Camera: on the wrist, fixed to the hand. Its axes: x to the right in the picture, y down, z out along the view.
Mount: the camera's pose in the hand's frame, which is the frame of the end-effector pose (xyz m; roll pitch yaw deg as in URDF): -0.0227 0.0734 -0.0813 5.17 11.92 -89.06
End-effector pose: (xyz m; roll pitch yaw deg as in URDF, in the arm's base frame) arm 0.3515 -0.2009 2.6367 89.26 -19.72 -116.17
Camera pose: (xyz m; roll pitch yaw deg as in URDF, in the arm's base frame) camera 0.4455 -0.1961 2.6971 122.37 66.63 -86.91
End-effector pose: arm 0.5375 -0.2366 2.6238 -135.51 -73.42 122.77
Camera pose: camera 0.6363 -0.1882 2.6039 104.37 -14.66 -92.10
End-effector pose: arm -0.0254 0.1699 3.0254 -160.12 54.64 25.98
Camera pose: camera 0.0429 0.0956 3.0737 -115.97 -16.97 88.66
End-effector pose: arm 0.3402 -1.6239 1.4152 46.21 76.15 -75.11
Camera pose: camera 0.4438 -1.5874 1.4365 -77.58 12.64 137.64
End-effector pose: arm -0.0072 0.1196 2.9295 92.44 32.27 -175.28
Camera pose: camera -0.0225 0.0400 3.0066 -106.96 55.85 -21.50
